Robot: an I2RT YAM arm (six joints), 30 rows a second.
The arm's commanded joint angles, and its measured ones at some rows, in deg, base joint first. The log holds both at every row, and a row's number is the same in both.
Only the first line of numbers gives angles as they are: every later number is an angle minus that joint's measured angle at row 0.
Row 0, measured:
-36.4 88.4 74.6 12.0 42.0 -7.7
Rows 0 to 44, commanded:
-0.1 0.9 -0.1 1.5 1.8 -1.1
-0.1 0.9 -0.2 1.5 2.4 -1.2
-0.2 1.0 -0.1 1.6 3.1 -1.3
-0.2 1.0 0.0 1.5 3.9 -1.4
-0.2 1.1 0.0 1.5 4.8 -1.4
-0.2 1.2 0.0 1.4 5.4 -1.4
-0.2 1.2 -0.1 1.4 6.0 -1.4
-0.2 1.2 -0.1 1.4 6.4 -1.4
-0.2 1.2 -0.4 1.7 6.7 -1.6
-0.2 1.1 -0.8 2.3 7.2 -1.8
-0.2 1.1 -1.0 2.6 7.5 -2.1
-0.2 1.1 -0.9 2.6 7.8 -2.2
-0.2 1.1 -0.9 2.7 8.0 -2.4
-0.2 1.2 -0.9 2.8 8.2 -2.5
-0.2 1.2 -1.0 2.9 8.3 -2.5
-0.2 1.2 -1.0 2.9 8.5 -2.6
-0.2 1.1 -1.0 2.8 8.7 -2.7
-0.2 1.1 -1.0 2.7 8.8 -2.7
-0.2 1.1 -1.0 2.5 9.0 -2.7
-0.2 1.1 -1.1 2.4 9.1 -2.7
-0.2 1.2 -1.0 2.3 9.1 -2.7
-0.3 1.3 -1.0 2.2 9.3 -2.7
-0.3 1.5 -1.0 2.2 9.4 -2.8
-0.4 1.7 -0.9 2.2 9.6 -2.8
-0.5 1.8 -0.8 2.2 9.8 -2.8
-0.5 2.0 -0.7 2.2 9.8 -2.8
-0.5 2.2 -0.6 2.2 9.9 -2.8
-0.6 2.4 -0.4 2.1 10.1 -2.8
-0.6 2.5 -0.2 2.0 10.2 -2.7
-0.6 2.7 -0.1 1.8 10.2 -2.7
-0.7 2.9 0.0 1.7 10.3 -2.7
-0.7 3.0 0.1 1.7 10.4 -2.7
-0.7 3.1 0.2 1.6 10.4 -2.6
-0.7 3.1 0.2 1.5 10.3 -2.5
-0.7 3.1 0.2 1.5 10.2 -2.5
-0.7 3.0 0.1 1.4 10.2 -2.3
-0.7 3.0 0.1 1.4 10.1 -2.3
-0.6 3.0 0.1 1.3 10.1 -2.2
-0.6 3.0 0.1 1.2 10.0 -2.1
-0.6 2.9 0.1 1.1 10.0 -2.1
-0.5 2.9 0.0 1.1 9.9 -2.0
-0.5 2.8 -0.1 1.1 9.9 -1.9
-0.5 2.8 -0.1 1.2 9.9 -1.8
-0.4 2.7 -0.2 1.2 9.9 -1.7
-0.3 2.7 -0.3 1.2 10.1 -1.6
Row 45, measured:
-0.3 2.4 -0.2 2.0 8.6 -2.3
